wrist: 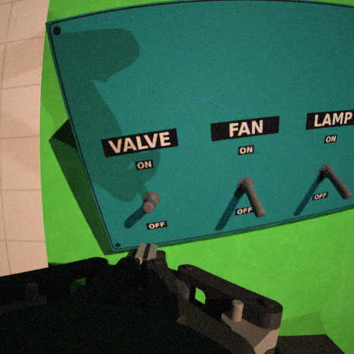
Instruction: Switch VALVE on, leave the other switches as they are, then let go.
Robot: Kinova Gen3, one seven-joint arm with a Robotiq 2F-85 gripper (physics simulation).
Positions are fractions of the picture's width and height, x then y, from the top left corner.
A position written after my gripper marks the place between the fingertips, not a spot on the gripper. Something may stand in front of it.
I see my gripper (0.42, 0.72) and a teal panel (0.52, 0.31).
